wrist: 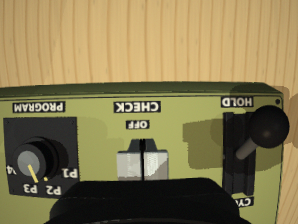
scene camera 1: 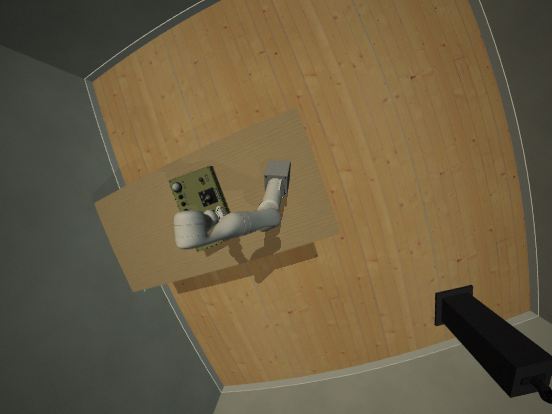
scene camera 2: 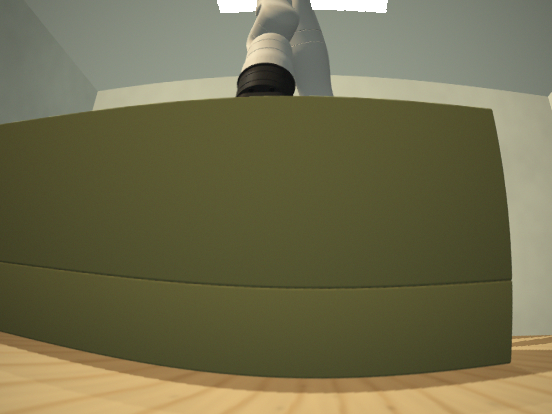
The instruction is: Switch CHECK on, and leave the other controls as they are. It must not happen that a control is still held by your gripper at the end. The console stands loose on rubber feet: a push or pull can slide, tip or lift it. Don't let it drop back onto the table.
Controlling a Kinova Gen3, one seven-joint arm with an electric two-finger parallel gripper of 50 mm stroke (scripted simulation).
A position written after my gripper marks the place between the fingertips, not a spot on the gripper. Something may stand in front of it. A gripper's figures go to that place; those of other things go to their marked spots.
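An olive console (wrist: 74, 131) sits 0.29 m from the lens, and my own gripper (wrist: 142, 153) is 0.18 m from the lens.
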